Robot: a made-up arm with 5 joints.
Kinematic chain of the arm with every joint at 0, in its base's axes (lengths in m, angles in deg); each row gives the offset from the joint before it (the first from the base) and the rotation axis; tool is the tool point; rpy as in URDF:
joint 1: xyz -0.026 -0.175 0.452 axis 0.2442 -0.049 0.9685
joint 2: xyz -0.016 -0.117 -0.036 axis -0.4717 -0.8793 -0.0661
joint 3: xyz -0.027 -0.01 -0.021 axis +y
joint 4: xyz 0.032 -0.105 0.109 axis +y
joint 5: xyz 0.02 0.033 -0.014 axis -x
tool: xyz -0.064 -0.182 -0.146 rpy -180 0 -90
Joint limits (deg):
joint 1: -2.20..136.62
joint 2: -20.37..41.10
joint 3: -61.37..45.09
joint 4: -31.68..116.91
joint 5: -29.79..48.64
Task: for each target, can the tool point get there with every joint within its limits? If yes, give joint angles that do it. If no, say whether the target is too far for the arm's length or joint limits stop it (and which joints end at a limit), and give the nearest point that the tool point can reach.
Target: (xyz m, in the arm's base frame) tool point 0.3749 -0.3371 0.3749
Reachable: yes | joints 74.05 -9.98 8.22 26.66 33.16
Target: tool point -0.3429 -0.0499 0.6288
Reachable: no: joint limits stop it (at a limit: joint 1, joint 2, joint 4, joint 5) | nearest point -0.2934 -0.3559 0.6233 | short by 0.310 m
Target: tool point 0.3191 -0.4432 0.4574
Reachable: yes | joints 72.21 14.23 2.65 92.54 20.83
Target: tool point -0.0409 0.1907 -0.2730
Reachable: no: too far | nearest point 0.0944 0.0307 0.1974 | short by 0.515 m
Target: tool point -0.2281 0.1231 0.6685
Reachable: no: joint limits stop it (at a limit: joint 1, joint 4, joint 5) | nearest point 0.0963 0.1061 0.4709 | short by 0.380 m
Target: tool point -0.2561 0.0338 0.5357
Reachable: no: joint limits stop it (at a limit: joint 1, joint 4, joint 5) | nearest point 0.0651 0.1210 0.4074 | short by 0.357 m
